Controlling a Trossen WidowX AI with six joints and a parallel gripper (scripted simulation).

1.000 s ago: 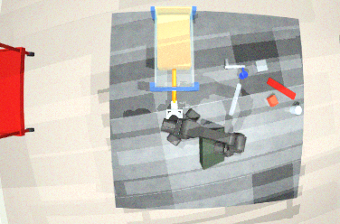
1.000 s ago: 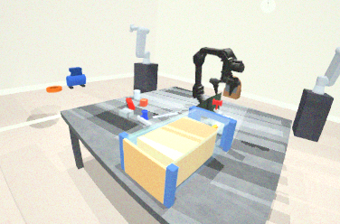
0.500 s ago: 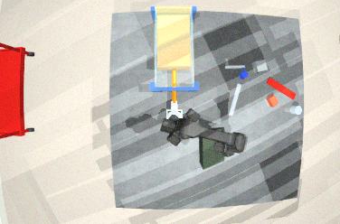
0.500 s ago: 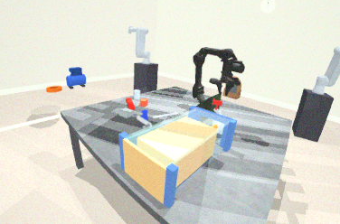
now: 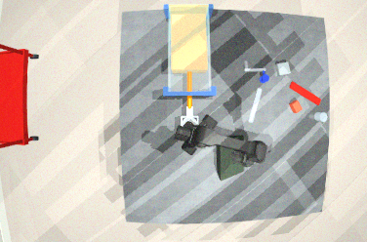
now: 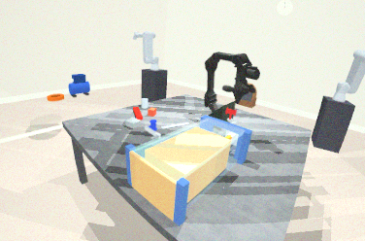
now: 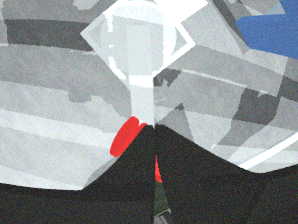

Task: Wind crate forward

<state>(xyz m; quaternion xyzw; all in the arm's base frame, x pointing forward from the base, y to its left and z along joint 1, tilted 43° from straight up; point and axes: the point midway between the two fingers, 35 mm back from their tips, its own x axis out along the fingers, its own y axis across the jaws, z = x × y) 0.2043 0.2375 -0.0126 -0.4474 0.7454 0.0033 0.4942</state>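
Now: the winch handle with red grip 10 mm behind my gripper tip, 10 mm to the right of it and 110 mm below it. From my gripper tip the other things lie so: blue frame (190 mm ahead, 10 mm to the left, 110 mm below); white bar (70 mm ahead, 360 mm to the right, 210 mm below); white winch (20 mm ahead, 30 mm to the left, 180 mm below).
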